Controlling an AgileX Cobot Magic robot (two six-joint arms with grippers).
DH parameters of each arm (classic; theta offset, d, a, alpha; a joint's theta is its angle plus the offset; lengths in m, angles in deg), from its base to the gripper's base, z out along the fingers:
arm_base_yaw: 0 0.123 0 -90
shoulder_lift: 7.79 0 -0.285 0
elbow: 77.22 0 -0.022 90
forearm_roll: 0 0.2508 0 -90
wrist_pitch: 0 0 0.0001 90
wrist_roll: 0 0.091 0 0
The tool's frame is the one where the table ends.
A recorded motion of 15 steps. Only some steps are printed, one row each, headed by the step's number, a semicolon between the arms.
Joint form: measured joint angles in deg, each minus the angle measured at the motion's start. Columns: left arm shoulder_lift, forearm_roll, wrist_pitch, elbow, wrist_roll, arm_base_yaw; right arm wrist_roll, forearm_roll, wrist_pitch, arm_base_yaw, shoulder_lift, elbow.
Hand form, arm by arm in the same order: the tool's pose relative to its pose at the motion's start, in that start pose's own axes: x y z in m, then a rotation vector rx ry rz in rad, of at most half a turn. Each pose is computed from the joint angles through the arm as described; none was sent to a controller.
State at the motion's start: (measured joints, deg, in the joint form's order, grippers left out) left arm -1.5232 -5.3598 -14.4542 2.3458 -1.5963 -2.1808; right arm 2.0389 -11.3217 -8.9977 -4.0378 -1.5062 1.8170
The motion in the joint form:
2: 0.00 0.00 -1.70 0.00 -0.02 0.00; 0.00 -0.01 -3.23 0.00 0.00 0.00
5: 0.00 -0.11 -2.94 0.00 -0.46 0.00; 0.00 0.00 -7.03 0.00 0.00 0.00
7: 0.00 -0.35 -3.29 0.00 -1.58 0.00; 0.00 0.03 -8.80 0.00 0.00 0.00
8: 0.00 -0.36 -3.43 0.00 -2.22 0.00; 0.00 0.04 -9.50 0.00 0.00 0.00
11: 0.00 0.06 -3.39 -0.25 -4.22 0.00; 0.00 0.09 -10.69 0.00 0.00 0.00
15: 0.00 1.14 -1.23 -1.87 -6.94 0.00; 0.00 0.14 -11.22 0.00 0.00 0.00
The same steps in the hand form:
2: -0.0027 -0.0001 0.0000 0.0008 -0.0297 -0.0003; -0.0051 0.0002 -0.0001 -0.0020 -0.0563 -0.0002
5: -0.0047 -0.0001 -0.0001 0.0011 -0.0513 -0.0099; -0.0111 0.0004 -0.0007 -0.0044 -0.1226 0.0000
7: -0.0052 0.0000 -0.0001 0.0007 -0.0574 -0.0334; -0.0139 0.0005 -0.0011 -0.0053 -0.1535 0.0005
8: -0.0054 0.0000 -0.0002 0.0011 -0.0599 -0.0448; -0.0150 0.0005 -0.0012 -0.0057 -0.1657 0.0007
11: -0.0068 -0.0004 0.0000 0.0048 -0.0633 -0.0727; -0.0169 0.0006 -0.0016 -0.0062 -0.1865 0.0015
15: -0.0129 -0.0019 0.0011 0.0125 -0.0531 -0.1026; -0.0177 0.0006 -0.0017 -0.0064 -0.1957 0.0024

